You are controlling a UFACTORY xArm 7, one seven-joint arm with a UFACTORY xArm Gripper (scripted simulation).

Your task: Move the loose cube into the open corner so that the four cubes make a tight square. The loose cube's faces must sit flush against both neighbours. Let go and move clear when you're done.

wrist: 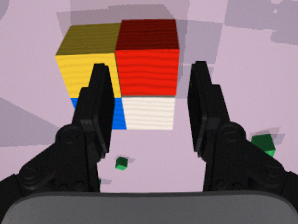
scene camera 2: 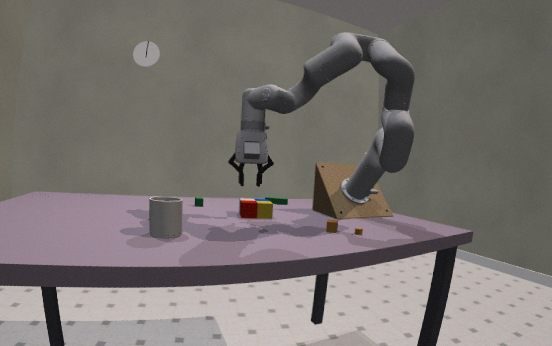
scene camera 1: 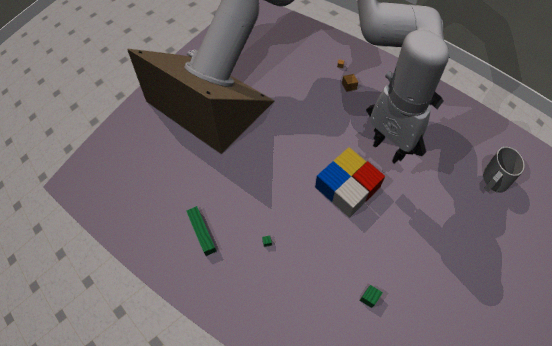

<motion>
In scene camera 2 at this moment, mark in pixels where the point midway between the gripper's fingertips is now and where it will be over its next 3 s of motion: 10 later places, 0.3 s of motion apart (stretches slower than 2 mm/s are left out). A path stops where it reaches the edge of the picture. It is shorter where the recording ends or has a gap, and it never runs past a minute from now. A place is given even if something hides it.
The gripper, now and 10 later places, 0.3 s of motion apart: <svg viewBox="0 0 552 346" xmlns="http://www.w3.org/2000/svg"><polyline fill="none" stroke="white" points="250,186 259,187 260,186 260,188 260,194 260,201 260,208 259,214 259,217 259,218 259,218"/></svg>
</motion>
